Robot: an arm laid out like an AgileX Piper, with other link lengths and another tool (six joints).
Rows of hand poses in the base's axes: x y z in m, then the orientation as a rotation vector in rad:
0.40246 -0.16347 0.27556 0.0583 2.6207 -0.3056
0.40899 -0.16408 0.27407 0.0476 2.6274 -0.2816
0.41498 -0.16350 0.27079 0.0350 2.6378 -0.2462
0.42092 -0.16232 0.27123 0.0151 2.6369 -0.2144
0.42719 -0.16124 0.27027 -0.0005 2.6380 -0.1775
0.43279 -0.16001 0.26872 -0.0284 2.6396 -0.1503
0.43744 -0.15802 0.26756 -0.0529 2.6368 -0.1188
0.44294 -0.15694 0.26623 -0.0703 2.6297 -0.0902
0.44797 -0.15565 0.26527 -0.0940 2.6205 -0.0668
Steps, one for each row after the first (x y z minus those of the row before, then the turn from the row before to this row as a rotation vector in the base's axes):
0.00653 -0.00061 -0.00149 0.0156 0.0048 0.0117
0.00599 0.00058 -0.00328 0.0236 0.0078 0.0148
0.00594 0.00118 0.00044 0.0188 -0.0023 0.0200
0.00627 0.00108 -0.00096 0.0234 -0.0004 0.0178
0.00560 0.00123 -0.00155 0.0143 0.0017 0.0247
0.00465 0.00199 -0.00116 0.0179 -0.0026 0.0233
0.00550 0.00108 -0.00133 0.0171 -0.0067 0.0180
0.00503 0.00129 -0.00096 0.0122 -0.0081 0.0217

